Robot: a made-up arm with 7 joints.
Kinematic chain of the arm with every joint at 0, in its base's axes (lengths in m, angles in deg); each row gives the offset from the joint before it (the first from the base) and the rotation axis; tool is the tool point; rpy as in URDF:
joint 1: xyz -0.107 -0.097 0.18 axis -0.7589 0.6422 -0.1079
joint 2: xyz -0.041 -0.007 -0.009 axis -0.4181 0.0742 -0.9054
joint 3: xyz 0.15 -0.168 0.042 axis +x
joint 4: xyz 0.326 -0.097 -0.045 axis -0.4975 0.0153 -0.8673
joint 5: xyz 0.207 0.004 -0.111 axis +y
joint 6: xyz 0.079 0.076 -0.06 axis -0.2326 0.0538 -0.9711
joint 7: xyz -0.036 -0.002 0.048 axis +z
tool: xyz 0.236 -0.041 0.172 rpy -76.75 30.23 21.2
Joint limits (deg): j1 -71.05..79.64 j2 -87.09..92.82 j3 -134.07..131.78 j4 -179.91..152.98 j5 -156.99..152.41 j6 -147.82..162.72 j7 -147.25..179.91
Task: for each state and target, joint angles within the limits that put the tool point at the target. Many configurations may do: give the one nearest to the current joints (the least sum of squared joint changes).
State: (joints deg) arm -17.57 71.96 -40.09 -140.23 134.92 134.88 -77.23
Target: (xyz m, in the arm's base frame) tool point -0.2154 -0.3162 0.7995
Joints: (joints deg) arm 26.04 49.23 -48.16 -179.91 152.41 144.43 -118.90
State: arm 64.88 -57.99 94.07 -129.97 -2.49 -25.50 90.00
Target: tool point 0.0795 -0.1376 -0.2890
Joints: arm 53.48 -71.62 89.41 -144.58 -0.52 -30.45 90.86
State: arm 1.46 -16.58 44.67 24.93 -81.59 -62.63 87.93
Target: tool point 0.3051 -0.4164 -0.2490
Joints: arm 24.45 -2.34 25.94 37.80 -116.70 -66.52 105.16
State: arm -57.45 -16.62 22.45 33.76 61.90 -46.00 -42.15
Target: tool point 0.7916 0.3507 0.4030
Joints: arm -35.22 -41.06 23.99 30.87 54.87 -56.54 -37.69
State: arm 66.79 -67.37 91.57 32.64 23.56 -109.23 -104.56
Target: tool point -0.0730 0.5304 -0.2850
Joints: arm 32.91 -66.27 118.77 42.23 28.84 -77.36 -130.73
